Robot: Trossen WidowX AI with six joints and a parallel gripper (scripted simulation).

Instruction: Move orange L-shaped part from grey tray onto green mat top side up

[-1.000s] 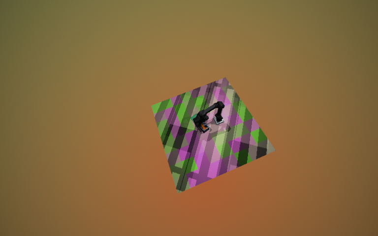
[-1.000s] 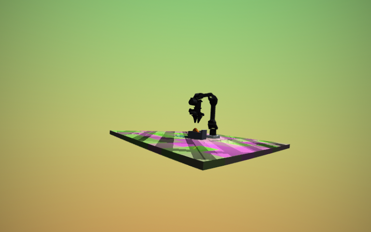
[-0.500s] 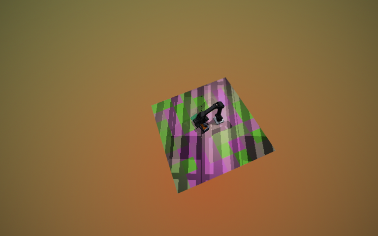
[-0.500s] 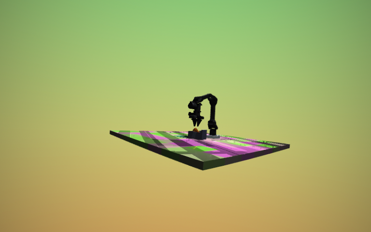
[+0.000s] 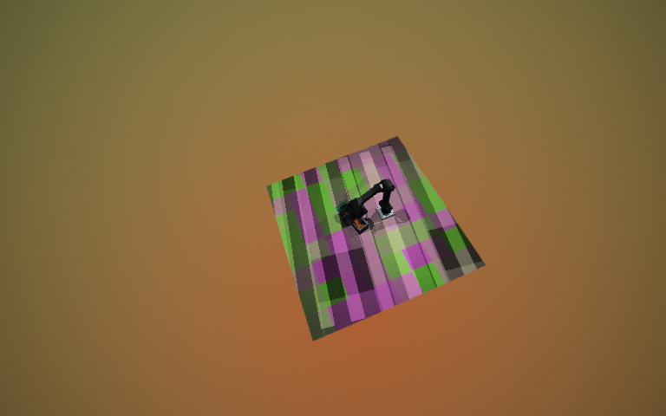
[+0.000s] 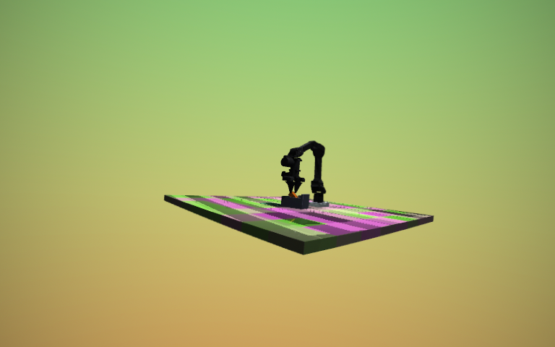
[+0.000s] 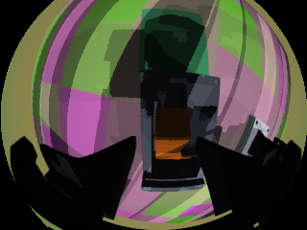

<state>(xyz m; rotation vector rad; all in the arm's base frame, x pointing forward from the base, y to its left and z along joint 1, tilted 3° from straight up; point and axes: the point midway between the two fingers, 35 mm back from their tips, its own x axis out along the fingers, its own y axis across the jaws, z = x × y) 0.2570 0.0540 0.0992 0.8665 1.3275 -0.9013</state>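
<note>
Now: the orange L-shaped part 30 mm behind my gripper tip, 20 mm to the left of it and 50 mm below it. Round my gripper tip: green mat: 40 mm ahead, 140 mm to the right, 100 mm below.
</note>
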